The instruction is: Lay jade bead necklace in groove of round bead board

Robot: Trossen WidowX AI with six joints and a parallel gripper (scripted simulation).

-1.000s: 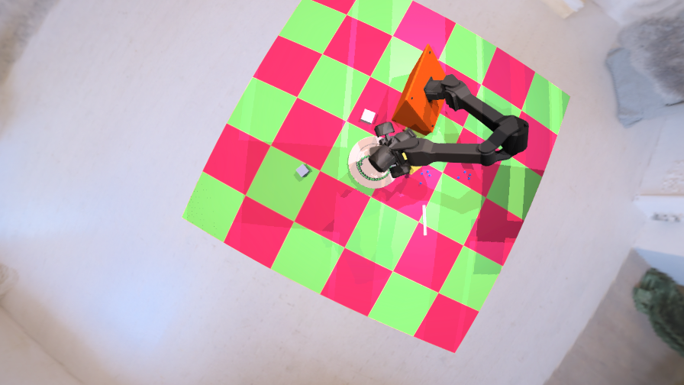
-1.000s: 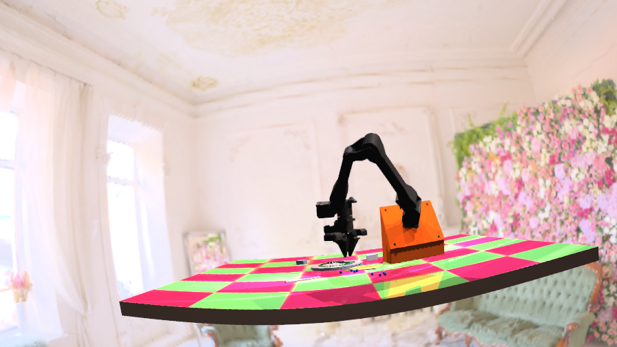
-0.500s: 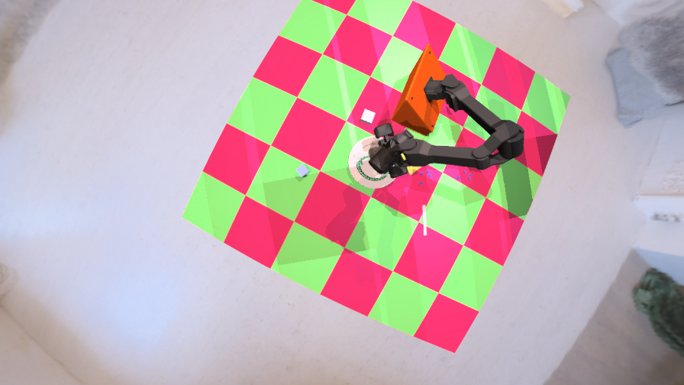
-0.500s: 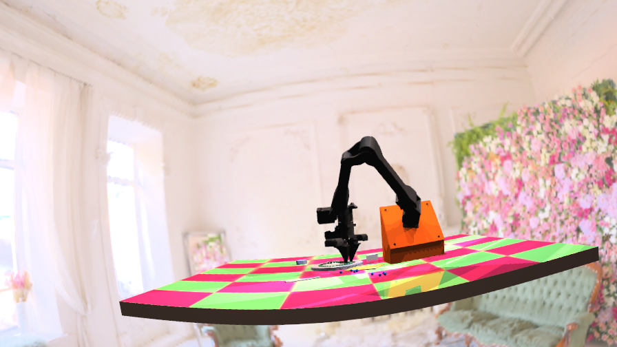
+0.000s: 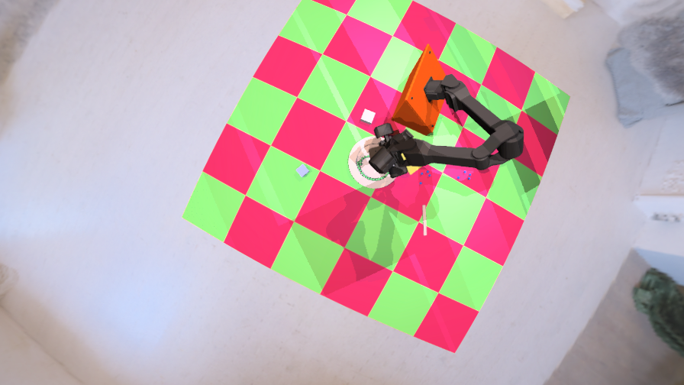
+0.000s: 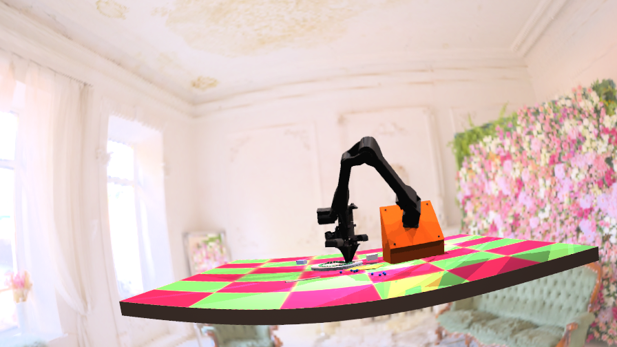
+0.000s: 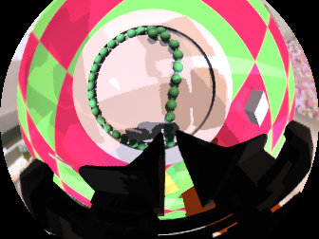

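The round bead board is 5 cm ahead of my gripper tip, 2 cm to the right of it and 1 cm below it. The rest, counted from my gripper tip: white cube: 9 cm behind, 14 cm to the right; thin white stick: 13 cm ahead, 27 cm to the left, 1 cm below; yellow patch: 6 cm behind, 10 cm to the left, 1 cm below.
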